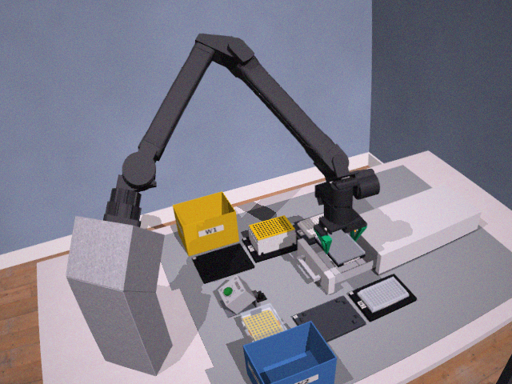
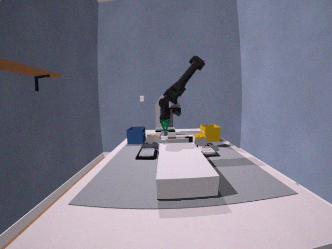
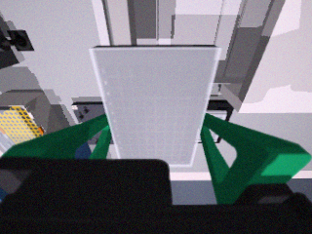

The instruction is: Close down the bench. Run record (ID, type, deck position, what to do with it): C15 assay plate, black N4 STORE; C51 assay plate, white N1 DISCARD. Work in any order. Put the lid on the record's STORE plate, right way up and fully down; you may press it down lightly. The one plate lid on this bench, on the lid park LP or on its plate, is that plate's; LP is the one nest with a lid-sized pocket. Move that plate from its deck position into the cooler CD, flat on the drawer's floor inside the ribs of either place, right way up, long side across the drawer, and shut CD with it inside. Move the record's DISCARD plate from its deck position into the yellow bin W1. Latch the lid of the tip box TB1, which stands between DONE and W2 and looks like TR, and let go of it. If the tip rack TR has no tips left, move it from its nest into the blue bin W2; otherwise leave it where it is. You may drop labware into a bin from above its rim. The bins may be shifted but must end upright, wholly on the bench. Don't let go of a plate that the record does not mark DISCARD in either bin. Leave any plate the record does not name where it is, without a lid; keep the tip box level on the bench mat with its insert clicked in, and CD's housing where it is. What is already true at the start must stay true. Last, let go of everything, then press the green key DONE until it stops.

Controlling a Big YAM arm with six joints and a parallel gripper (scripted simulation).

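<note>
Right now my hand is 7 cm short of the cooler drawer, 9 cm to the right of it and 12 cm above it. Round my hand: black plate (right at my hand); white cooler CD (19 cm ahead, 12 cm to the left, 12 cm below); clear plate lid (right at my hand).
</note>
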